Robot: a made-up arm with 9 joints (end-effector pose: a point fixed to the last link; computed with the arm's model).
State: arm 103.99 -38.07 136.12 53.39 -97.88 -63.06 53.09 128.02 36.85
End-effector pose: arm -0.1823 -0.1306 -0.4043 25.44 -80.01 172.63
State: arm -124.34 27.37 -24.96 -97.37 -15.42 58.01 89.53 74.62 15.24
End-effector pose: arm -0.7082 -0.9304 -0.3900 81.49 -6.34 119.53
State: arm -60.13 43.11 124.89 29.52 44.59 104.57 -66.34 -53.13 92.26
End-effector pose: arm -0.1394 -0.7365 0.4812 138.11 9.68 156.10
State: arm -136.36 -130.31 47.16 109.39 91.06 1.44 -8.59 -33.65 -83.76
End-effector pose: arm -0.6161 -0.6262 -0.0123 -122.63 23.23 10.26
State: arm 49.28 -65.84 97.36 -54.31 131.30 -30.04 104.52 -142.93 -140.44
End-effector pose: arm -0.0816 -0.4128 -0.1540 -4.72 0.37 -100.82
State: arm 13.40 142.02 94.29 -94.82 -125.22 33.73 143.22 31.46 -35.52
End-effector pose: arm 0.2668 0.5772 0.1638 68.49 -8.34 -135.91
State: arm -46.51 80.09 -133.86 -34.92 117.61 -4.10 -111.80 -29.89 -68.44
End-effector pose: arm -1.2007 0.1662 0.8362 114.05 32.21 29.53
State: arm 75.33 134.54 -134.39 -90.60 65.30 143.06 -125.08 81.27 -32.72
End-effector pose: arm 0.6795 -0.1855 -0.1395 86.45 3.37 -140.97
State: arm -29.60 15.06 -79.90 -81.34 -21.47 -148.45 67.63 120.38 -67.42
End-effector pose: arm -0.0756 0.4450 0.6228 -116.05 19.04 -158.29
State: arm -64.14 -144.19 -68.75 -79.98 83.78 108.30 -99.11 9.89 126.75
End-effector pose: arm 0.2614 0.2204 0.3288 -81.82 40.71 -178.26
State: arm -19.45 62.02 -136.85 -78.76 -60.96 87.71 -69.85 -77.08 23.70
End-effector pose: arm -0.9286 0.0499 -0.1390 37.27 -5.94 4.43
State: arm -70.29 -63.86 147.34 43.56 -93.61 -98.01 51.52 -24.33 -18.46
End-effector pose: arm 0.1859 0.2094 -0.2485 55.04 -38.69 -49.86
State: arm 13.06 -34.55 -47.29 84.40 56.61 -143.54 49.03 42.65 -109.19
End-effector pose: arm -0.4893 -0.2455 0.0321 -175.93 -37.29 -16.87
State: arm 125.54 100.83 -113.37 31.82 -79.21 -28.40 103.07 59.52 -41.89
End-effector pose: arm 0.0416 0.3502 -0.1688 -23.62 30.59 -44.00
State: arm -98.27 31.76 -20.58 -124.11 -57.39 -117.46 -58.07 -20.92 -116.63
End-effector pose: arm -0.1234 0.1800 -0.3410 -103.98 -55.06 141.49
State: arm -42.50 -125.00 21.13 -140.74 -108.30 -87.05 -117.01 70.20 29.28
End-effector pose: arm 0.2904 -0.2344 -0.0770 50.52 55.90 170.60
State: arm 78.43 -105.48 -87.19 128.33 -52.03 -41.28 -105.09 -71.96 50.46
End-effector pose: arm 0.5157 -0.2186 -0.5713 8.60 -22.34 130.12
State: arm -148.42 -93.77 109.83 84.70 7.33 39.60 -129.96 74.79 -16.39
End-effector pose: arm -0.0024 0.1702 -0.0192 164.25 46.91 14.85
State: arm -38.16 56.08 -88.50 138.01 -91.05 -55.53 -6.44 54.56 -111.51
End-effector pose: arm -0.1331 -0.0731 0.7982 136.79 17.80 152.50
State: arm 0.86 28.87 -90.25 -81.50 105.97 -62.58 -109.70 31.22 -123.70
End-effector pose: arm 0.4124 -0.7082 0.0241 39.07 -2.47 -165.03
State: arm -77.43 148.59 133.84 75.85 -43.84 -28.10 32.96 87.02 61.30
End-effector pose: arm 0.4548 -0.0310 0.4521 -105.72 -26.05 123.49
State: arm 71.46 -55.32 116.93 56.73 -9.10 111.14 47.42 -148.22 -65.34
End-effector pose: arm 0.3312 -0.1659 0.7576 161.01 5.42 136.32
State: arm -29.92 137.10 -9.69 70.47 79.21 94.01 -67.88 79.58 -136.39
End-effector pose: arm -0.5679 -0.1350 0.4664 116.46 63.33 -174.68
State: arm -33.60 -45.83 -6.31 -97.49 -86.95 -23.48 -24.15 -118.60 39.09
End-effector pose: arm -0.0676 -0.8537 -0.4774 -20.61 -2.67 23.50
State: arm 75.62 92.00 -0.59 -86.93 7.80 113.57 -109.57 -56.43 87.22
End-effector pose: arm 0.1359 0.0506 0.6417 159.05 28.13 35.34
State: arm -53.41 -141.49 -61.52 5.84 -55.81 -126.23 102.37 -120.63 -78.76
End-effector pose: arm 0.1326 0.4293 0.2572 98.54 15.76 -41.35
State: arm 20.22 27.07 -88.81 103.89 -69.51 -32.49 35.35 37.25 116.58
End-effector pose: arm 0.1149 0.5188 0.0643 -15.57 -23.60 -157.79
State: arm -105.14 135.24 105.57 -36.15 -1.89 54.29 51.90 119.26 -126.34
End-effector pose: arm -0.2827 0.0617 0.3541 84.81 33.69 175.53
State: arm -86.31 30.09 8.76 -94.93 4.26 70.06 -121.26 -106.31 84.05
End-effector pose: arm 0.0732 -0.4059 -0.3260 -4.25 17.45 156.88
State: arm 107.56 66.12 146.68 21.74 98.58 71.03 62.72 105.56 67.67
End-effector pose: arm 0.1991 0.2978 -0.6787 110.83 -36.17 48.20
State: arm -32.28 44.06 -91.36 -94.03 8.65 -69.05 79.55 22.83 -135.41
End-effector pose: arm -0.1649 -0.1049 0.9424 -90.73 61.92 -94.06
